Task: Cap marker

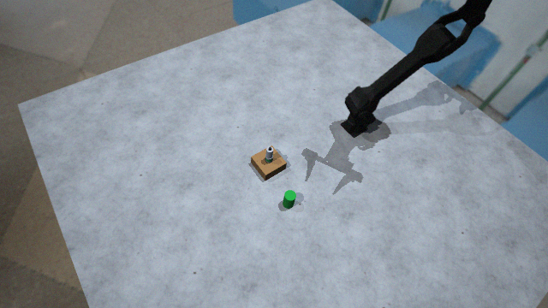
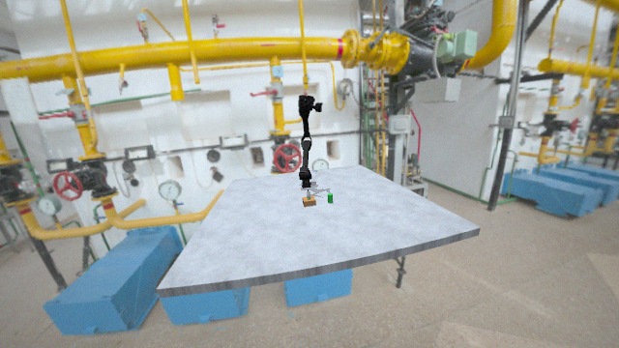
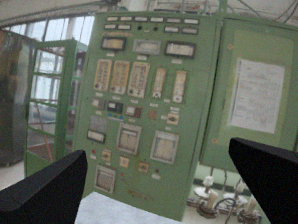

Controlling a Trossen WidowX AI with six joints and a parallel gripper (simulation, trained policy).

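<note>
Right now the green cap is 28 cm ahead of my gripper tip, 2 cm to the right of it and 58 cm below it. Also, from my gripper tip: holder block: 26 cm ahead, 15 cm to the right, 59 cm below.
</note>
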